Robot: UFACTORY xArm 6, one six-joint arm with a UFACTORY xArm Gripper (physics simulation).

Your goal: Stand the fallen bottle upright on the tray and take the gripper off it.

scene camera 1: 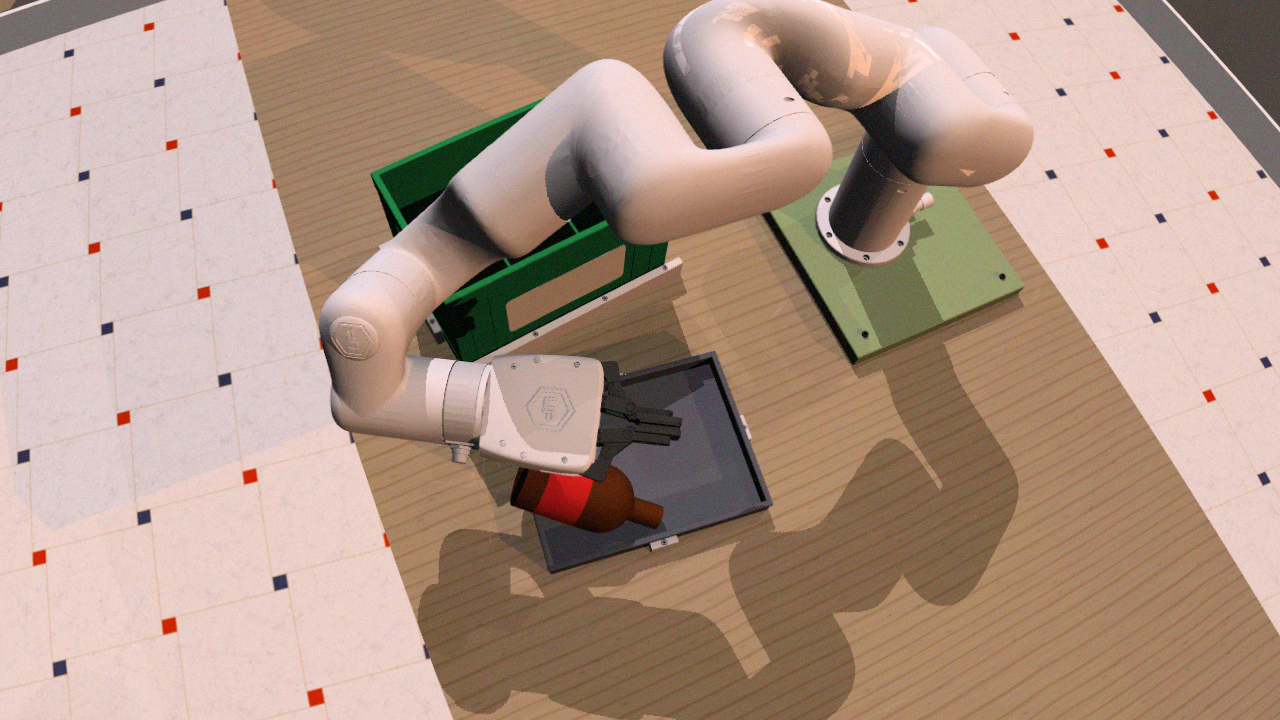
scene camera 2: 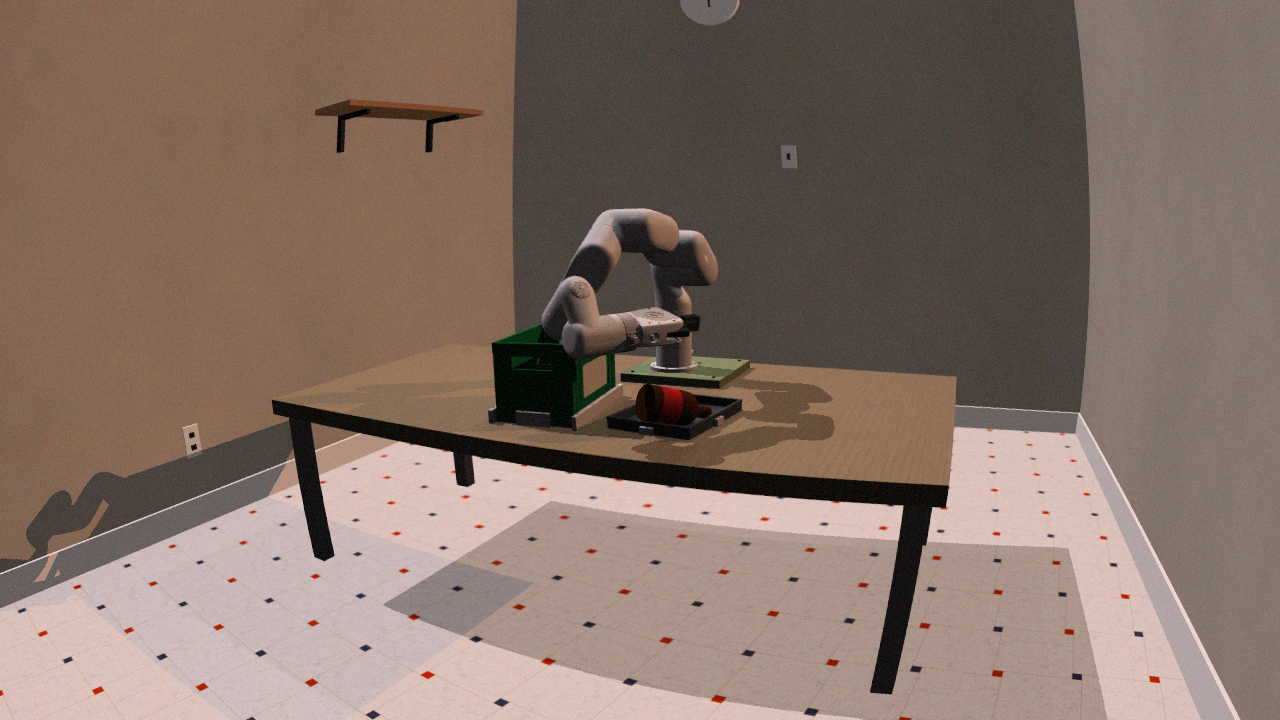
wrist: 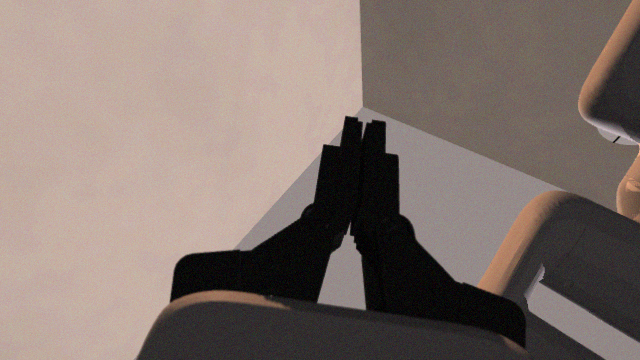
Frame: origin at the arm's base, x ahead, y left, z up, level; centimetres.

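Seen in the pictures: gripper, fingertip midpoint: (scene camera 1: 680, 429) (scene camera 2: 697, 322) (wrist: 359, 141); arm's base, origin of the base link: (scene camera 1: 861, 225) (scene camera 2: 674, 367).
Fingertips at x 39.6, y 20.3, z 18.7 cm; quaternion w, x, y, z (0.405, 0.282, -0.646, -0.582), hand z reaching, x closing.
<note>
Offsets run from my fingertips to a thing's top centre.
A brown bottle @(dx +7.4, dy -1.8, dz -10.7 cm) (scene camera 1: 608, 501) (scene camera 2: 677, 405) with a red label lies on its side on the dark grey tray @(dx +0.8, dy -4.3, dz -18.3 cm) (scene camera 1: 711, 474) (scene camera 2: 673, 431). In scene camera 1 its base reaches over the tray's left edge and its neck points right. Part of its side is hidden there by the gripper body. My gripper (scene camera 1: 680, 428) (scene camera 2: 697, 322) (wrist: 359, 141) is shut and empty. It is held nearly level above the tray, apart from the bottle in scene camera 2. The bottle and tray do not show in the wrist view.
A green divided crate @(dx +1.6, dy -32.6, dz -3.4 cm) (scene camera 1: 483, 308) (scene camera 2: 537, 394) stands beside the tray, with part of my arm (scene camera 1: 501, 197) over it. Light strips edge the crate's foot. My arm's base stands on a green plate (scene camera 1: 962, 295) (scene camera 2: 716, 368) at the right in scene camera 1.
</note>
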